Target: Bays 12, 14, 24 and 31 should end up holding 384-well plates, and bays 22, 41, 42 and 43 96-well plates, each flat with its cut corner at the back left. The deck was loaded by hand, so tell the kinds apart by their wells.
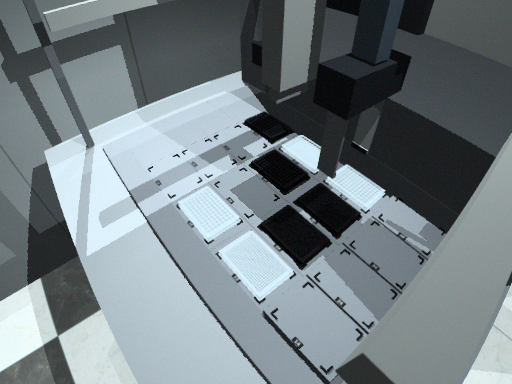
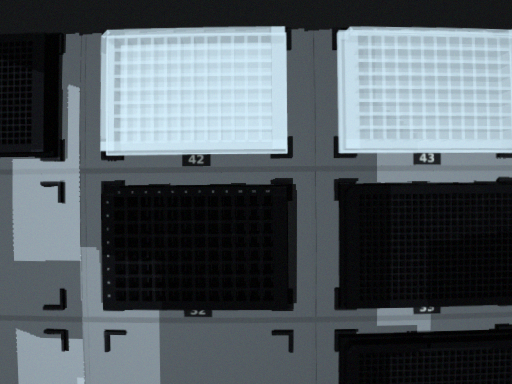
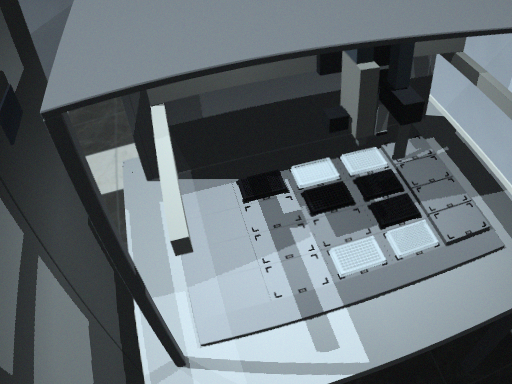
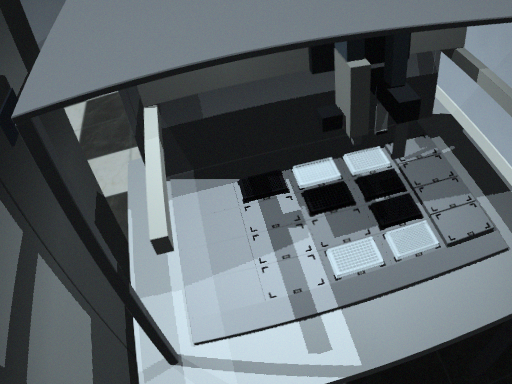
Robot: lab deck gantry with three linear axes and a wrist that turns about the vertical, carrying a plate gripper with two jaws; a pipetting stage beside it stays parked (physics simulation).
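Seen in the pictures: gripper, fingertip midpoint: [image 1: 343, 160] [image 3: 389, 145] [image 4: 389, 144]; robot's base, origin of the base link: [image 1: 149, 169] [image 3: 276, 296] [image 4: 271, 296].
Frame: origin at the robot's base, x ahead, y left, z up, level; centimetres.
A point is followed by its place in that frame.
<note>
My gripper [image 1: 327, 172] [image 3: 399, 156] [image 4: 397, 154] hangs above the back row near bay 43; its jaws overlap edge-on, so their opening is unclear. White 96-well plates lie in bay 42 [image 2: 195, 92] {x 23.0, y 36.2, z 1.2 cm} [image 1: 300, 150] {x 21.2, y 35.1, z 1.1 cm} and bay 43 [image 2: 432, 90] {x 39.1, y 36.3, z 1.1 cm} [image 3: 364, 161] {x 38.8, y 35.4, z 1.4 cm}, cut corners at back left. A black 384-well plate [image 2: 17, 95] {x 10.5, y 36.3, z 1.2 cm} [image 1: 268, 126] {x 7.4, y 35.7, z 1.3 cm} is in bay 41. A black 96-well plate [image 2: 195, 247] {x 22.9, y 25.8, z 1.4 cm} [image 1: 280, 171] {x 24.1, y 24.9, z 1.4 cm} is in 32. Black 384-well plates lie in 33 [image 2: 425, 245] {x 38.3, y 25.8, z 1.5 cm} and 23 [image 2: 425, 365] {x 38.6, y 17.4, z 1.1 cm} [image 1: 295, 235] {x 39.9, y 14.5, z 1.2 cm}. In front, a white 96-well plate [image 1: 209, 212] {x 23.7, y 4.2, z 1.4 cm} is in 12 and a white 384-well plate [image 1: 256, 265] {x 40.1, y 3.9, z 1.4 cm} in 13.
The parked pipetting stage [image 1: 302, 45] [image 3: 367, 100] stands beside the gripper. The raised right column [image 3: 460, 222] {x 55.2, y 3.6, z 1.5 cm} shows bare bays, including 14 and 24. Bays 22 and 31 show bare corner marks. A pale beam [image 3: 172, 185] {x -16.0, y 3.2, z 40.0 cm} and dark posts frame the deck's left side.
</note>
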